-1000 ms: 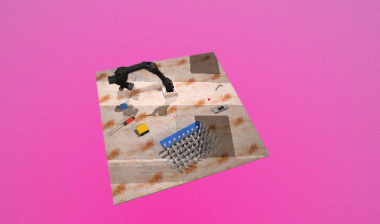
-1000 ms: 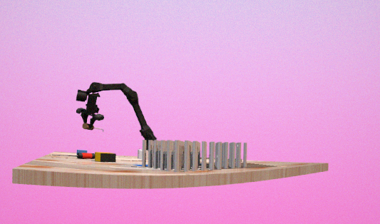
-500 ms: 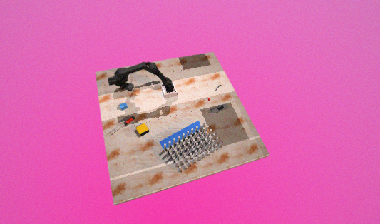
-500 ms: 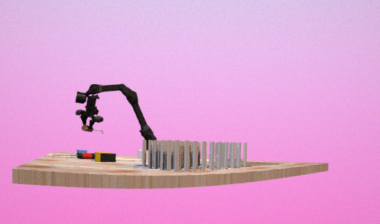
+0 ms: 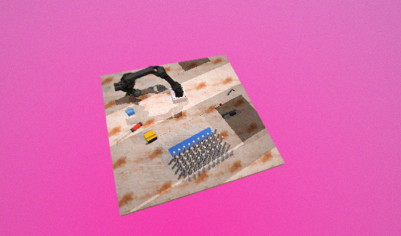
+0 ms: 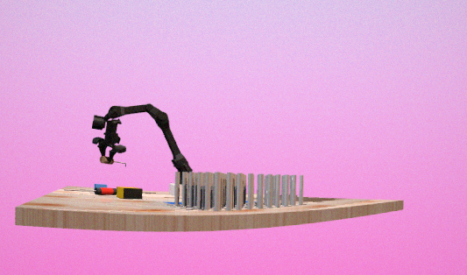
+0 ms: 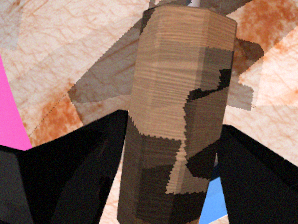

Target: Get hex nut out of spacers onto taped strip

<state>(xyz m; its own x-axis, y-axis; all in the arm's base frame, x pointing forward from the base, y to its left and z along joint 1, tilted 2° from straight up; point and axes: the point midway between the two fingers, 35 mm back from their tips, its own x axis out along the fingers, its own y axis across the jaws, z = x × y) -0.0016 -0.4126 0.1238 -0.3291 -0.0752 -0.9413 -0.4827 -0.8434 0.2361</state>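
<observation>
Now: the blue block 100 mm ahead of my gripper tip, 20 mm to the right of it and 140 mm below it. From my gripper tip the other things lie so: yellow block 360 mm ahead, 110 mm to the left, 140 mm below; then brown-handled tool 90 mm behind, 50 mm to the left; then blue taped strip 460 mm ahead, 430 mm to the left, 160 mm below.
</observation>
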